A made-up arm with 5 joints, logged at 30 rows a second.
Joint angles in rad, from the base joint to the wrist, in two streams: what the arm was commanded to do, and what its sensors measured. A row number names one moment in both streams.
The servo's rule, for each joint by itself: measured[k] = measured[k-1] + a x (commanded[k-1-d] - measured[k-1]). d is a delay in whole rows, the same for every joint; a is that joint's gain. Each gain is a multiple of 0.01, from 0.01 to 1. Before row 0 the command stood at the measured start. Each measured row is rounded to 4 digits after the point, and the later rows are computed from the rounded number. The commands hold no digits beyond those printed.
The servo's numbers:
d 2
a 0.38 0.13 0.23 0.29 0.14
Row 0, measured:
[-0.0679 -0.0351 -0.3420 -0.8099 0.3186]
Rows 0 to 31, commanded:
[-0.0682 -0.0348 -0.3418 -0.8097 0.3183]
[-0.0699 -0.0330 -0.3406 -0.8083 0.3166]
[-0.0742 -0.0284 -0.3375 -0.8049 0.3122]
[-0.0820 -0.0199 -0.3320 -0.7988 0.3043]
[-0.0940 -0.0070 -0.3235 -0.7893 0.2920]
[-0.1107 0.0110 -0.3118 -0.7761 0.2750]
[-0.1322 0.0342 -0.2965 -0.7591 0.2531]
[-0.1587 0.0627 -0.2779 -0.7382 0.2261]
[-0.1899 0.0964 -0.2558 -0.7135 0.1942]
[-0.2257 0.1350 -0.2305 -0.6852 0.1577]
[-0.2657 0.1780 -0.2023 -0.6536 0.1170]
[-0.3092 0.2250 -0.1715 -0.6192 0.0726]
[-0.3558 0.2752 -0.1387 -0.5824 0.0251]
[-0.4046 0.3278 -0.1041 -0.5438 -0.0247]
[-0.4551 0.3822 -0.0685 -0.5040 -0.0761]
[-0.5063 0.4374 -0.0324 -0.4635 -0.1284]
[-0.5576 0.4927 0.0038 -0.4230 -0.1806]
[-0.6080 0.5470 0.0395 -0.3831 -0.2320]
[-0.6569 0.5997 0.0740 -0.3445 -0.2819]
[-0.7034 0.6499 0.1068 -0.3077 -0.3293]
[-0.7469 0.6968 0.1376 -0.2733 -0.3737]
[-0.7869 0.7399 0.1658 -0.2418 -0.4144]
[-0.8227 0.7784 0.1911 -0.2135 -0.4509]
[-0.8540 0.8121 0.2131 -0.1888 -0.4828]
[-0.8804 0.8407 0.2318 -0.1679 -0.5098]
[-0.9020 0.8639 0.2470 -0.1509 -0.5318]
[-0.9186 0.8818 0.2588 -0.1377 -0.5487]
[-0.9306 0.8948 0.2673 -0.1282 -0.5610]
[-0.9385 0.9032 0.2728 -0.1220 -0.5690]
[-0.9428 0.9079 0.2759 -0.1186 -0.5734]
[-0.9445 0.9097 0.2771 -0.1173 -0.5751]
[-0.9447 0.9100 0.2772 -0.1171 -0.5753]
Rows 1 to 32, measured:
[-0.0679 -0.0351 -0.3420 -0.8099 0.3186]
[-0.0679 -0.0351 -0.3420 -0.8099 0.3186]
[-0.0680 -0.0351 -0.3420 -0.8098 0.3186]
[-0.0687 -0.0348 -0.3417 -0.8094 0.3183]
[-0.0708 -0.0340 -0.3407 -0.8081 0.3174]
[-0.0751 -0.0322 -0.3387 -0.8054 0.3156]
[-0.0823 -0.0289 -0.3352 -0.8007 0.3123]
[-0.0931 -0.0237 -0.3298 -0.7936 0.3071]
[-0.1080 -0.0162 -0.3221 -0.7836 0.2995]
[-0.1273 -0.0059 -0.3119 -0.7704 0.2892]
[-0.1511 0.0074 -0.2990 -0.7539 0.2759]
[-0.1794 0.0240 -0.2832 -0.7340 0.2594]
[-0.2122 0.0440 -0.2646 -0.7107 0.2395]
[-0.2491 0.0675 -0.2432 -0.6842 0.2161]
[-0.2896 0.0945 -0.2192 -0.6547 0.1894]
[-0.3333 0.1248 -0.1927 -0.6225 0.1594]
[-0.3796 0.1583 -0.1641 -0.5881 0.1264]
[-0.4277 0.1946 -0.1338 -0.5520 0.0907]
[-0.4771 0.2334 -0.1022 -0.5146 0.0527]
[-0.5268 0.2742 -0.0696 -0.4765 0.0128]
[-0.5762 0.3165 -0.0366 -0.4382 -0.0285]
[-0.6245 0.3598 -0.0036 -0.4004 -0.0706]
[-0.6710 0.4036 0.0289 -0.3635 -0.1130]
[-0.7150 0.4473 0.0604 -0.3282 -0.1552]
[-0.7559 0.4903 0.0905 -0.2949 -0.1966]
[-0.7932 0.5321 0.1187 -0.2641 -0.2367]
[-0.8263 0.5722 0.1447 -0.2362 -0.2749]
[-0.8551 0.6101 0.1682 -0.2115 -0.3109]
[-0.8792 0.6454 0.1890 -0.1901 -0.3442]
[-0.8987 0.6778 0.2070 -0.1721 -0.3746]
[-0.9138 0.7071 0.2221 -0.1576 -0.4018]
[-0.9248 0.7332 0.2345 -0.1463 -0.4258]

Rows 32 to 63, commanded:
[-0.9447 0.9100 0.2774 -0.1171 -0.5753]
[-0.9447 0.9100 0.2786 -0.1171 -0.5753]
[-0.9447 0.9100 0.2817 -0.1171 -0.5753]
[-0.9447 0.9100 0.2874 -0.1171 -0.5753]
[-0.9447 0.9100 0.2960 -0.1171 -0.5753]
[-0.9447 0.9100 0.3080 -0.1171 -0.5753]
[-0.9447 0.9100 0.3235 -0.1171 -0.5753]
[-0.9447 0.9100 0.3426 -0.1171 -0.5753]
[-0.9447 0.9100 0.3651 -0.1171 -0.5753]
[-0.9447 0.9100 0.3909 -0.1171 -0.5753]
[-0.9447 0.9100 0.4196 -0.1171 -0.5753]
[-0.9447 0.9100 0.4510 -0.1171 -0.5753]
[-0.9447 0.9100 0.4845 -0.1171 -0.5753]
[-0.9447 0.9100 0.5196 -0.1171 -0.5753]
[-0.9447 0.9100 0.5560 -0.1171 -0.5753]
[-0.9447 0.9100 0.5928 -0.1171 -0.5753]
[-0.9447 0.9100 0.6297 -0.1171 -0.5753]
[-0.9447 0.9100 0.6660 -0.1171 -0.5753]
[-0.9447 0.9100 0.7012 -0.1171 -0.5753]
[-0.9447 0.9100 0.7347 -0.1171 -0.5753]
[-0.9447 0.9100 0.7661 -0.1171 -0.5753]
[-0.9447 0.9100 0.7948 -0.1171 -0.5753]
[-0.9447 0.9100 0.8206 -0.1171 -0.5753]
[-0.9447 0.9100 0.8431 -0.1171 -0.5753]
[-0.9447 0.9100 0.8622 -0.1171 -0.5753]
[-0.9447 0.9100 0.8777 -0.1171 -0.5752]
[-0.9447 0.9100 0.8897 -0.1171 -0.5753]
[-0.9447 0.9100 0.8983 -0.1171 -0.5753]
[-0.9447 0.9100 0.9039 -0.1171 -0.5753]
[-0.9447 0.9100 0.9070 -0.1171 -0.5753]
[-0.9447 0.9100 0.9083 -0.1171 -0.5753]
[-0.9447 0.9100 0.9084 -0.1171 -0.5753]
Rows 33 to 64, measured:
[-0.9323 0.7561 0.2443 -0.1379 -0.4467]
[-0.9370 0.7761 0.2519 -0.1319 -0.4647]
[-0.9399 0.7935 0.2578 -0.1276 -0.4802]
[-0.9417 0.8086 0.2626 -0.1246 -0.4935]
[-0.9428 0.8218 0.2670 -0.1224 -0.5050]
[-0.9435 0.8333 0.2717 -0.1209 -0.5148]
[-0.9440 0.8433 0.2773 -0.1198 -0.5233]
[-0.9443 0.8520 0.2844 -0.1190 -0.5306]
[-0.9445 0.8595 0.2934 -0.1184 -0.5369]
[-0.9446 0.8661 0.3047 -0.1180 -0.5423]
[-0.9446 0.8718 0.3186 -0.1177 -0.5469]
[-0.9446 0.8768 0.3352 -0.1175 -0.5509]
[-0.9446 0.8811 0.3546 -0.1174 -0.5543]
[-0.9446 0.8849 0.3768 -0.1173 -0.5572]
[-0.9446 0.8882 0.4016 -0.1172 -0.5597]
[-0.9446 0.8910 0.4287 -0.1172 -0.5619]
[-0.9446 0.8935 0.4580 -0.1172 -0.5638]
[-0.9446 0.8956 0.4890 -0.1172 -0.5654]
[-0.9446 0.8975 0.5214 -0.1172 -0.5668]
[-0.9446 0.8991 0.5547 -0.1172 -0.5680]
[-0.9446 0.9005 0.5884 -0.1172 -0.5690]
[-0.9446 0.9017 0.6220 -0.1172 -0.5699]
[-0.9446 0.9028 0.6551 -0.1172 -0.5707]
[-0.9446 0.9037 0.6872 -0.1172 -0.5713]
[-0.9446 0.9045 0.7179 -0.1172 -0.5719]
[-0.9446 0.9052 0.7467 -0.1172 -0.5724]
[-0.9446 0.9058 0.7733 -0.1172 -0.5728]
[-0.9446 0.9063 0.7973 -0.1172 -0.5731]
[-0.9446 0.9068 0.8186 -0.1172 -0.5734]
[-0.9446 0.9072 0.8369 -0.1172 -0.5737]
[-0.9446 0.9076 0.8523 -0.1172 -0.5739]
[-0.9446 0.9079 0.8649 -0.1172 -0.5741]

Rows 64 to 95, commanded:
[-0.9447 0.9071 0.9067 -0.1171 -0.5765]
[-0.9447 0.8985 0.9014 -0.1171 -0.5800]
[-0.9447 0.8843 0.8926 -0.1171 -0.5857]
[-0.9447 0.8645 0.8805 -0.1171 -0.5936]
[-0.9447 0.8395 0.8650 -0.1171 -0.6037]
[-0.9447 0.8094 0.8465 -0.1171 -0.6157]
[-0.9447 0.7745 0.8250 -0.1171 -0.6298]
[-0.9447 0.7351 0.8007 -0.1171 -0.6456]
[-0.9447 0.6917 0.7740 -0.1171 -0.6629]
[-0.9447 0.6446 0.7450 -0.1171 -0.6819]
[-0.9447 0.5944 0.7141 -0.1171 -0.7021]
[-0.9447 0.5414 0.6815 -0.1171 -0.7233]
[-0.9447 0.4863 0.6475 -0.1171 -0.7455]
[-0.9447 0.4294 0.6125 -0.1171 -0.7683]
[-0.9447 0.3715 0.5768 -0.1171 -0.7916]
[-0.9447 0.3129 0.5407 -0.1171 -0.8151]
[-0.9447 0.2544 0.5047 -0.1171 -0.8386]
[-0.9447 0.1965 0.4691 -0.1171 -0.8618]
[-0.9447 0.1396 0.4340 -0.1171 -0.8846]
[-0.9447 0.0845 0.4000 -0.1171 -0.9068]
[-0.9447 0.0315 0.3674 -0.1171 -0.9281]
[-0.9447 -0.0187 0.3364 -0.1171 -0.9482]
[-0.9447 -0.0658 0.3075 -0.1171 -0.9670]
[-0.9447 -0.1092 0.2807 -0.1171 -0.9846]
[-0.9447 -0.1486 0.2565 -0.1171 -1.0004]
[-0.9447 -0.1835 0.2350 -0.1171 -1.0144]
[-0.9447 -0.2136 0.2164 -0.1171 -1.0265]
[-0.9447 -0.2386 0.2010 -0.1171 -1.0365]
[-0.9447 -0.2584 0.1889 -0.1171 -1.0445]
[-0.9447 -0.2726 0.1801 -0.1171 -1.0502]
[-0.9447 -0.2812 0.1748 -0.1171 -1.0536]
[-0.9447 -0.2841 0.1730 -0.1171 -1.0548]
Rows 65 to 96, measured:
[-0.9446 0.9082 0.8749 -0.1172 -0.5743]
[-0.9446 0.9084 0.8826 -0.1172 -0.5744]
[-0.9446 0.9082 0.8881 -0.1172 -0.5747]
[-0.9446 0.9069 0.8912 -0.1172 -0.5754]
[-0.9446 0.9040 0.8915 -0.1172 -0.5768]
[-0.9446 0.8989 0.8890 -0.1172 -0.5792]
[-0.9446 0.8912 0.8835 -0.1172 -0.5826]
[-0.9446 0.8806 0.8750 -0.1172 -0.5872]
[-0.9446 0.8668 0.8635 -0.1172 -0.5932]
[-0.9446 0.8497 0.8491 -0.1172 -0.6005]
[-0.9446 0.8292 0.8318 -0.1172 -0.6092]
[-0.9446 0.8052 0.8118 -0.1172 -0.6194]
[-0.9446 0.7778 0.7893 -0.1172 -0.6310]
[-0.9446 0.7471 0.7645 -0.1172 -0.6439]
[-0.9446 0.7132 0.7376 -0.1172 -0.6581]
[-0.9446 0.6763 0.7088 -0.1172 -0.6735]
[-0.9446 0.6367 0.6784 -0.1172 -0.6900]
[-0.9446 0.5946 0.6467 -0.1172 -0.7075]
[-0.9446 0.5504 0.6140 -0.1172 -0.7259]
[-0.9446 0.5044 0.5807 -0.1172 -0.7449]
[-0.9446 0.4570 0.5470 -0.1172 -0.7645]
[-0.9446 0.4086 0.5132 -0.1172 -0.7844]
[-0.9446 0.3596 0.4797 -0.1172 -0.8045]
[-0.9446 0.3104 0.4467 -0.1172 -0.8246]
[-0.9446 0.2615 0.4147 -0.1172 -0.8445]
[-0.9446 0.2133 0.3839 -0.1172 -0.8641]
[-0.9446 0.1663 0.3546 -0.1172 -0.8832]
[-0.9446 0.1208 0.3271 -0.1172 -0.9016]
[-0.9446 0.0773 0.3016 -0.1172 -0.9191]
[-0.9446 0.0362 0.2785 -0.1172 -0.9355]
[-0.9446 -0.0021 0.2579 -0.1172 -0.9508]
[-0.9446 -0.0373 0.2400 -0.1172 -0.9647]

